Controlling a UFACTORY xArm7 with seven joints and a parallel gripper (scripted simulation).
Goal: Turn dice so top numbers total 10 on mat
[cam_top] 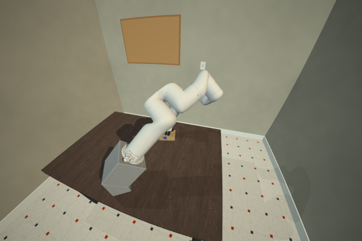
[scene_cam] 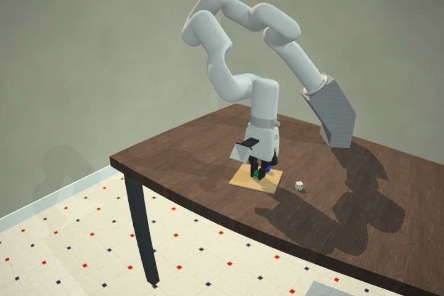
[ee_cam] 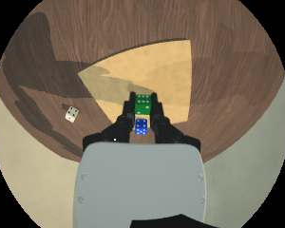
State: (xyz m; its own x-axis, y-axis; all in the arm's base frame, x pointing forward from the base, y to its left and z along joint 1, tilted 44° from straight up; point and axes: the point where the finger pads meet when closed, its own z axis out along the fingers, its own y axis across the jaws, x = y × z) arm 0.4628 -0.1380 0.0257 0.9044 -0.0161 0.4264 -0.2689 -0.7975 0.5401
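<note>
My gripper is now 1 cm above the green die. From my hand the other things lie so: tan mat 2 cm below; white die 14 cm to the left, 2 cm below, 1 cm ahead; blue die 5 cm behind, 2 cm to the left, 1 cm below.
</note>
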